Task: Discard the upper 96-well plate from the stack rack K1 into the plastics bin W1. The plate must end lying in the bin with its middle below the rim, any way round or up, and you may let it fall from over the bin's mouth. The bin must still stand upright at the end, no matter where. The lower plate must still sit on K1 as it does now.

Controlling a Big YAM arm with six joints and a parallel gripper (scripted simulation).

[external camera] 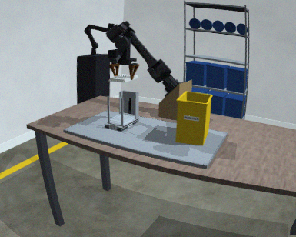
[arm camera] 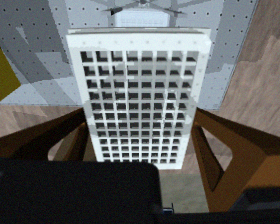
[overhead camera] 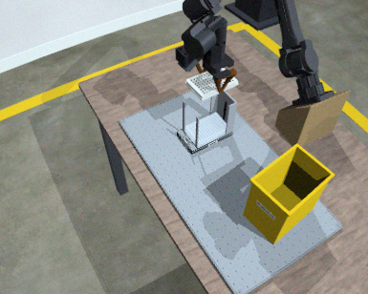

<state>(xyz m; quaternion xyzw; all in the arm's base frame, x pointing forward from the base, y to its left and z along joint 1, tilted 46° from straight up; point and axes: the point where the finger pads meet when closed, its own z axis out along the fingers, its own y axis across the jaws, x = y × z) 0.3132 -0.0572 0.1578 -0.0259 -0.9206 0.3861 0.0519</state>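
My hand is 350 mm to the right of the yellow plastics bin W1 and 140 mm above it.
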